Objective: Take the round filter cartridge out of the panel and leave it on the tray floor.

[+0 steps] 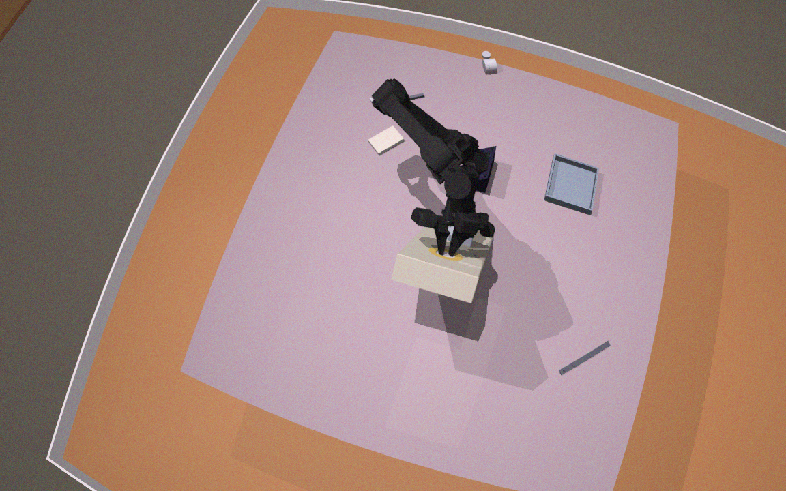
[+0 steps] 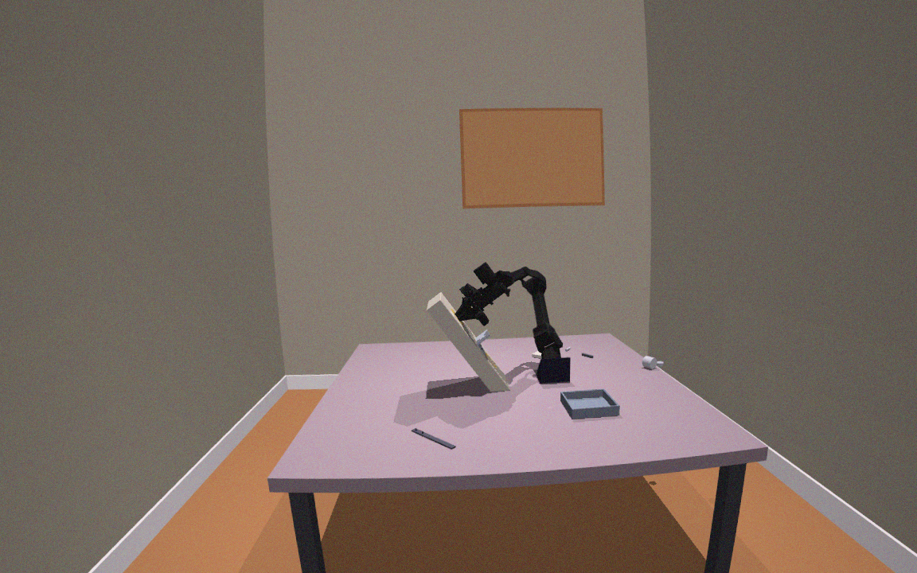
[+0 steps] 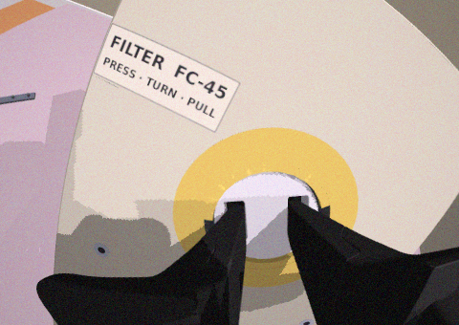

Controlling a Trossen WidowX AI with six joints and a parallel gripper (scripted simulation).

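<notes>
Now: the cream service panel 40 mm behind my gripper tip and 80 mm below it. Also, from my gripper tip: cream pad 420 mm behind, 250 mm to the right, 240 mm below; white round filter cartridge 10 mm ahead, 10 mm below; grey tray 380 mm behind, 330 mm to the left, 240 mm below.
</notes>
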